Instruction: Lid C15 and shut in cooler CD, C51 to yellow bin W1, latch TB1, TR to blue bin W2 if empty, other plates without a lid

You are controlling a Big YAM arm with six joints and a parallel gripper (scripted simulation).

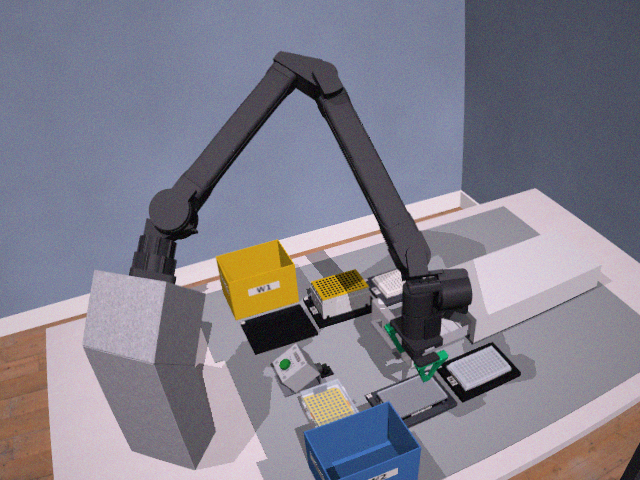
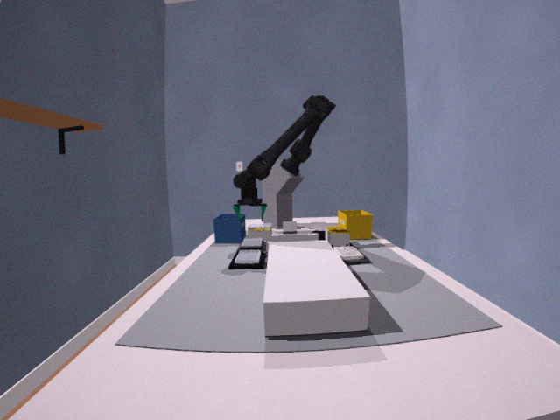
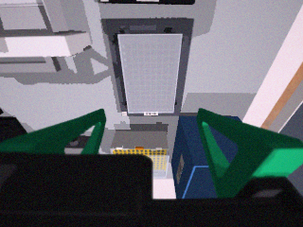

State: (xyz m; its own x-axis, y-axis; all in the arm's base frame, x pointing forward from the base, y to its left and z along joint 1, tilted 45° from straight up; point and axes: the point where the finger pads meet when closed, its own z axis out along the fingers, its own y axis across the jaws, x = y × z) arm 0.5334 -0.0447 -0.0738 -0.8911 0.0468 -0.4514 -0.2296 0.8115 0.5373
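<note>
The clear plate lid is 100 mm below my hand. Also, from my hand: blue bin W2 (170 mm to the right, 140 mm behind, 90 mm below); then black plate (110 mm below); then tip box TB1 (180 mm behind, 80 mm below, 20 mm to the right).
</note>
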